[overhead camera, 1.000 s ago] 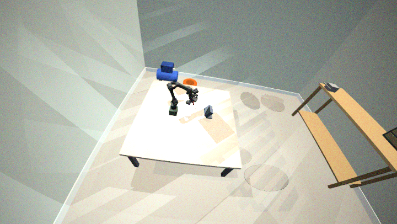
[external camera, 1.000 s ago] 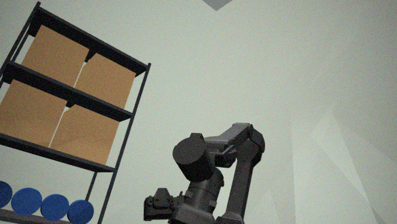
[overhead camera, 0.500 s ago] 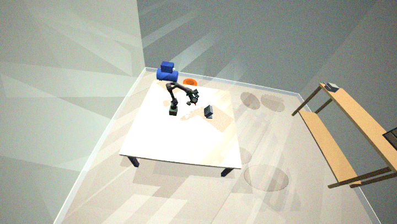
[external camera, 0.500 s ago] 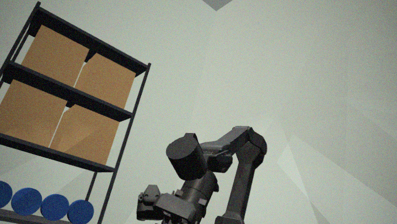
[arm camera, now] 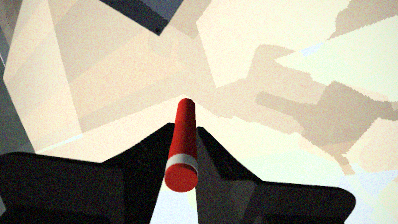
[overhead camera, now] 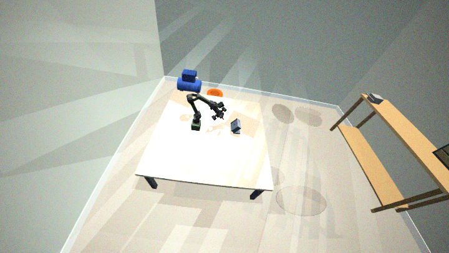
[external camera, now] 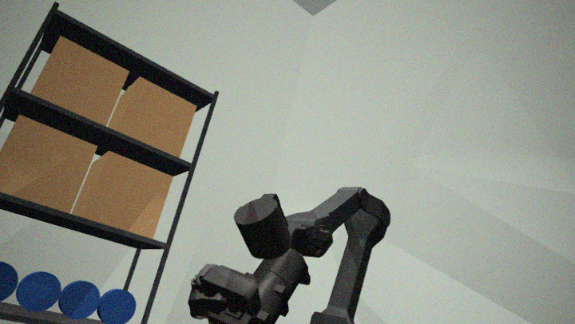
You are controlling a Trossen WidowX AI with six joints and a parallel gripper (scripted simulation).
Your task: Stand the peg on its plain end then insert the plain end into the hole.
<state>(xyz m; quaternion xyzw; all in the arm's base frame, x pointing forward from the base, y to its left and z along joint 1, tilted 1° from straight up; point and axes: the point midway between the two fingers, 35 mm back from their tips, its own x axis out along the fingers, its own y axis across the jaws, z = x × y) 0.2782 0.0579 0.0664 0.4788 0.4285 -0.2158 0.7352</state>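
Now: gripper tip 16 cm short of the grey sloped panel, 7 cm to the left of it and 5 cm above it. Also, from my gripper tip: red peg (1 cm behind, 1 cm above).
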